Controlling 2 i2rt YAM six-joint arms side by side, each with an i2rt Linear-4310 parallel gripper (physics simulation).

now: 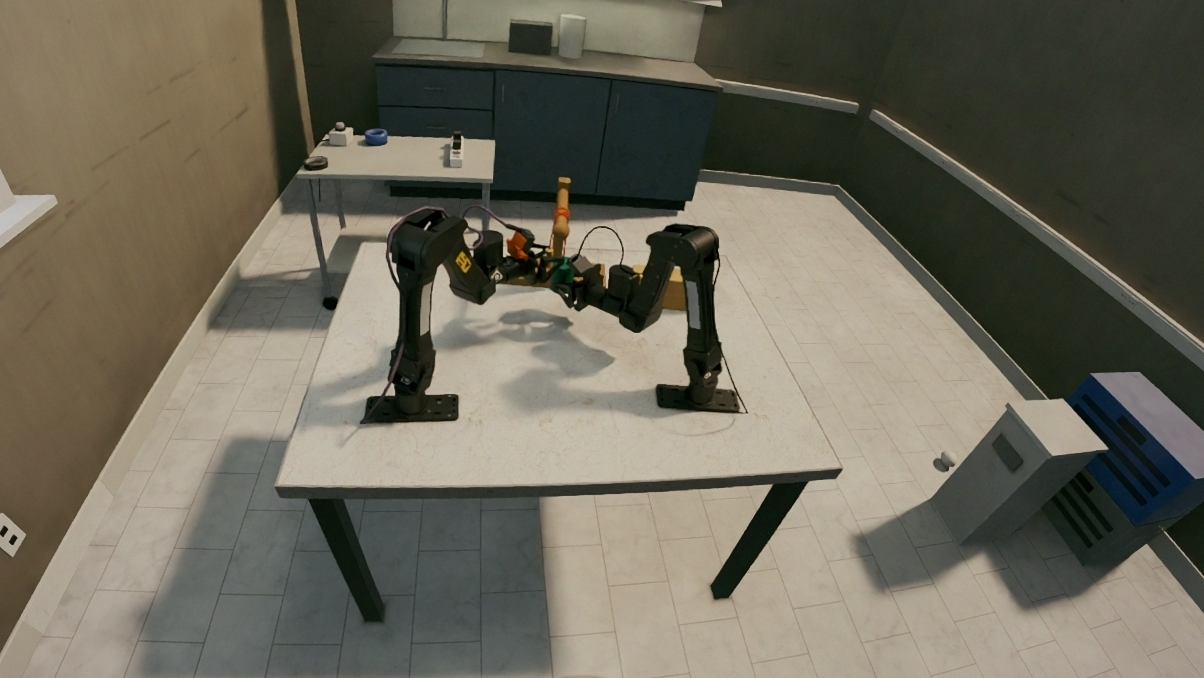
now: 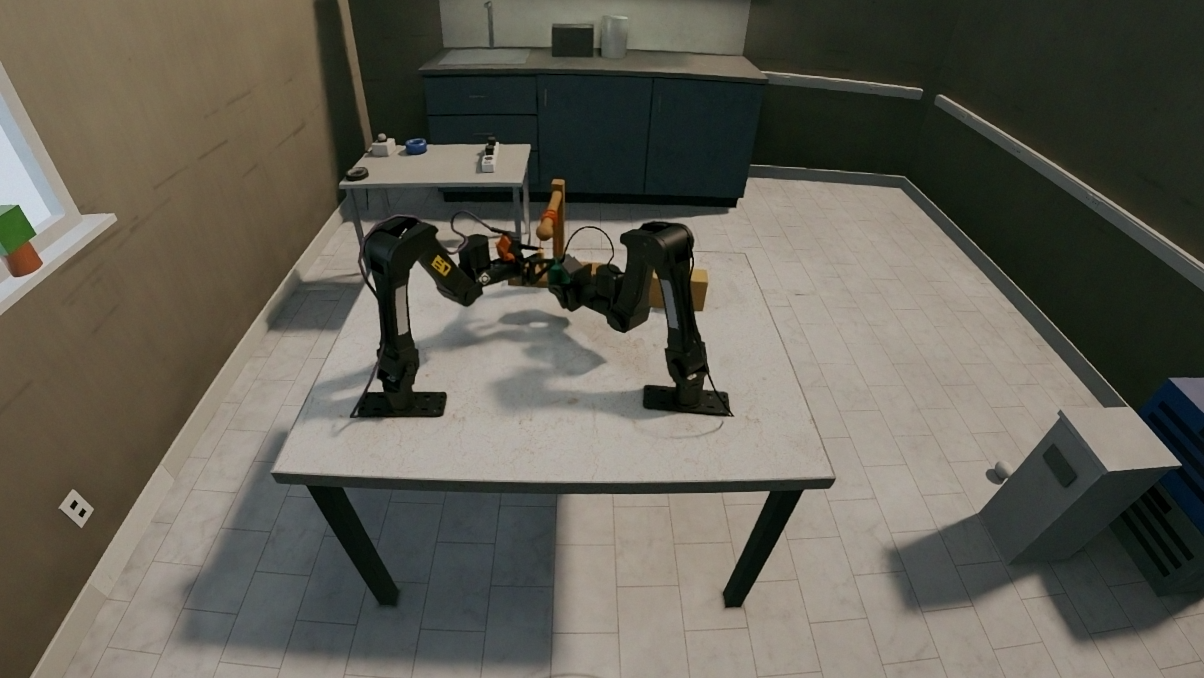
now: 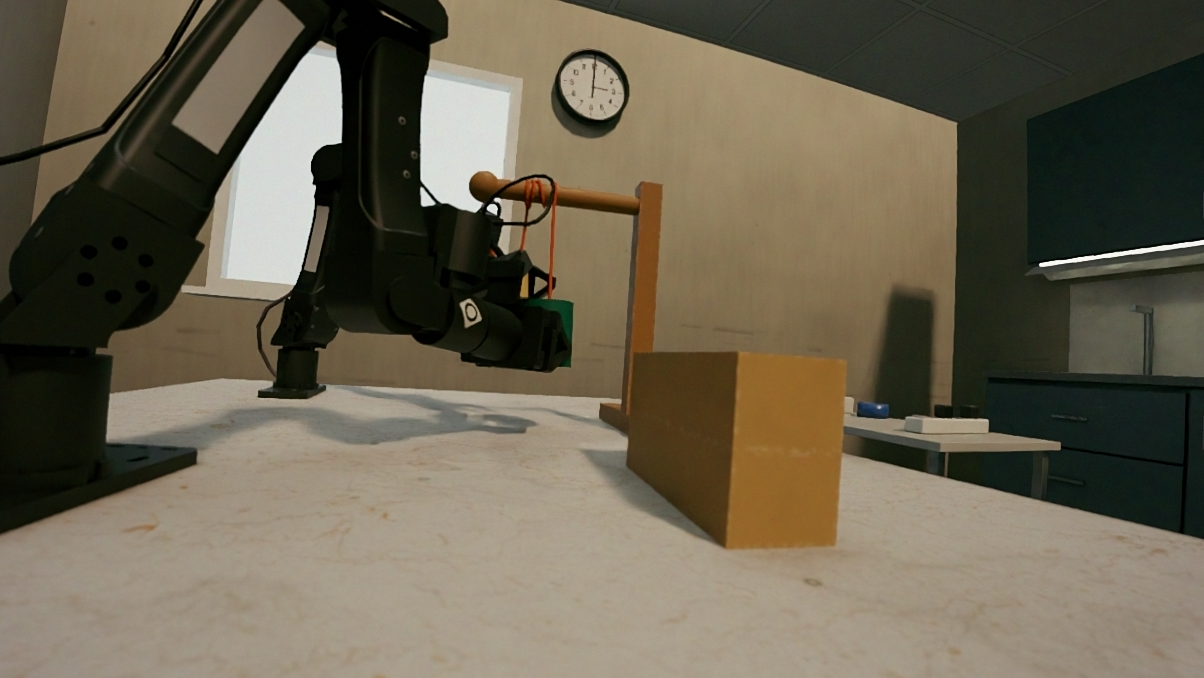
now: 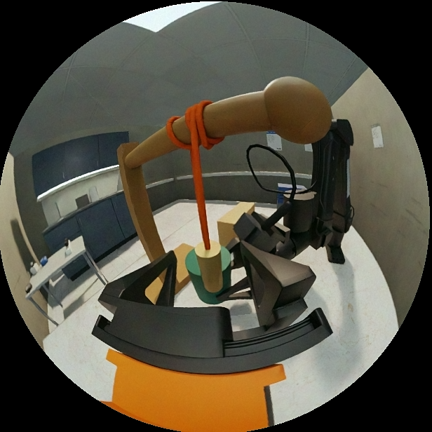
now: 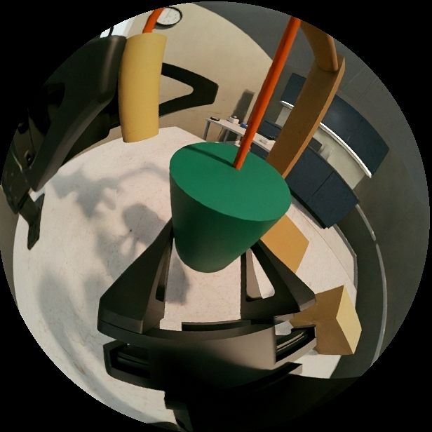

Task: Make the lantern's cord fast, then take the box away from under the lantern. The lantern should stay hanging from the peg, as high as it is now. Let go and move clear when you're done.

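Seen in the pictures: left gripper, between the fingertips: (image 1: 556,254) (image 2: 549,255) (image 3: 535,277); right gripper, between the fingertips: (image 1: 560,280) (image 2: 557,281) (image 3: 548,349); left arm's base, origin of its link: (image 1: 412,409) (image 2: 403,405) (image 3: 295,393); right arm's base, origin of its link: (image 1: 697,399) (image 2: 686,401) (image 3: 26,496).
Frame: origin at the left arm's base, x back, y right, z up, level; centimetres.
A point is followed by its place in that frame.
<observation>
The orange cord (image 3: 551,244) @[x -34.0, y 36.1, z 23.2 cm] (image 4: 199,190) (image 5: 265,95) is wrapped in several turns around the wooden peg (image 3: 589,197) @[x -38.5, y 36.3, z 30.0 cm] (image 4: 240,110). The green lantern (image 3: 562,315) @[x -35.3, y 38.9, z 14.2 cm] (image 4: 195,280) (image 5: 225,200) hangs from it above the table. A yellow cylinder (image 4: 210,270) (image 5: 142,87) hangs at the cord's other end. My right gripper (image 3: 560,336) @[x -34.7, y 36.0, z 10.1 cm] (image 5: 210,226) is shut on the lantern's lower sides. My left gripper (image 4: 206,250) (image 5: 193,82) is open, with the cylinder between or close before its fingers. The tan box (image 1: 676,293) @[x -35.2, y 69.2, z 5.8 cm] (image 2: 690,288) (image 3: 733,446) @[x -34.1, y 76.5, z 5.2 cm] stands on the table apart from the lantern.
The peg's wooden post (image 3: 647,286) @[x -46.8, y 37.7, z 19.2 cm] (image 4: 137,200) (image 5: 305,120) stands behind the lantern, on a wooden base (image 4: 180,272). The two grippers are close together below the peg. A side table (image 1: 404,160) with small items stands beyond the worktable.
</observation>
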